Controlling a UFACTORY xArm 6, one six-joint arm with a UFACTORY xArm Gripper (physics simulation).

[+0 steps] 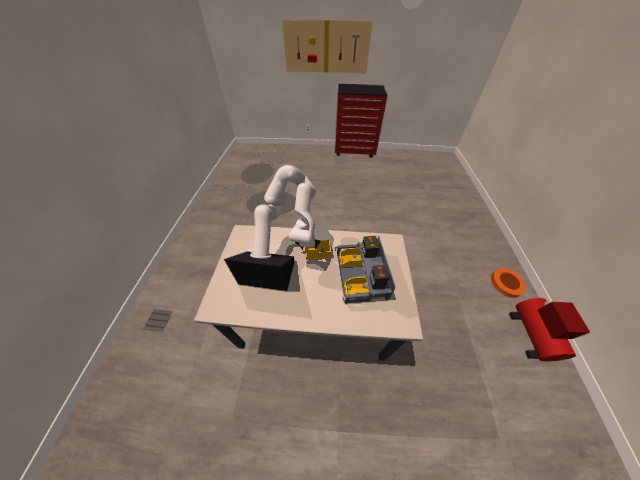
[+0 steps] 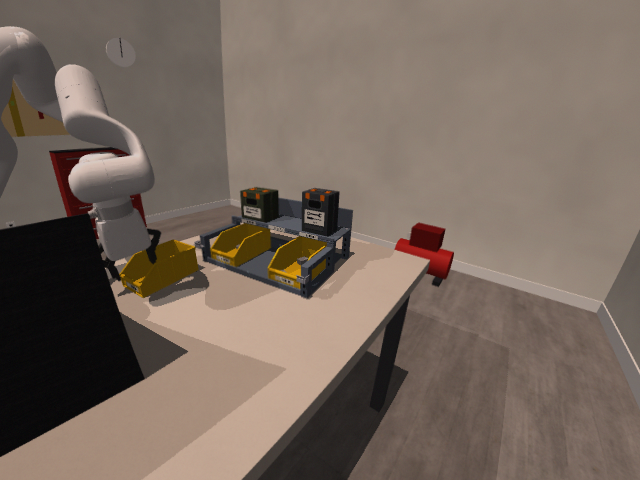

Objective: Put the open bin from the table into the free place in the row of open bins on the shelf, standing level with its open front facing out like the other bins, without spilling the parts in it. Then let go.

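Places are measured from the arm's base along level axes (x ahead, y left, z up), in centimetres.
Pixels of known places: gripper, fingertip midpoint: (image 1: 309, 248) (image 2: 136, 270); arm's base, origin of the base link: (image 1: 260, 256).
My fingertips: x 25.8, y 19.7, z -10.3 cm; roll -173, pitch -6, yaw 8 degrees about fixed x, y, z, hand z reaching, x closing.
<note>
Ahead of a thing's pixels: the offset from my fingertips to its top centre. "spot": to the spot under its first point. Level surfaces: height alone.
A loose yellow open bin @(spot: dx +6.6, dy +2.5, dz -4.1 cm) (image 1: 319, 250) (image 2: 158, 268) stands on the table @(dz -4.4 cm) (image 1: 270, 310) (image 2: 270, 333), left of the shelf. My gripper (image 1: 308, 246) (image 2: 131, 259) is open and low at the bin's near end. One finger reaches inside the bin and the other is outside its wall; nothing is gripped. The grey shelf @(dz +5.8 cm) (image 1: 367, 263) (image 2: 285, 224) holds two yellow open bins @(spot: dx +28.8, dy +0.2, dz -3.5 cm) (image 1: 350, 257) @(spot: dx +34.9, dy -21.2, dz -3.5 cm) (image 1: 356, 286) (image 2: 239, 243) (image 2: 296, 259) on its low front deck. The parts in the loose bin are hidden.
Two dark boxes @(dx +39.8, dy +0.8, dz +15.4 cm) (image 2: 259, 202) @(dx +45.7, dy -21.5, dz +17.9 cm) (image 2: 320, 210) stand on the shelf's raised back board. The black robot base (image 1: 261, 270) (image 2: 99, 333) sits on the table's left. On the floor are a red compressor (image 1: 539, 324) (image 2: 428, 250), an orange disc (image 1: 509, 282) and a red tool chest (image 1: 361, 119).
</note>
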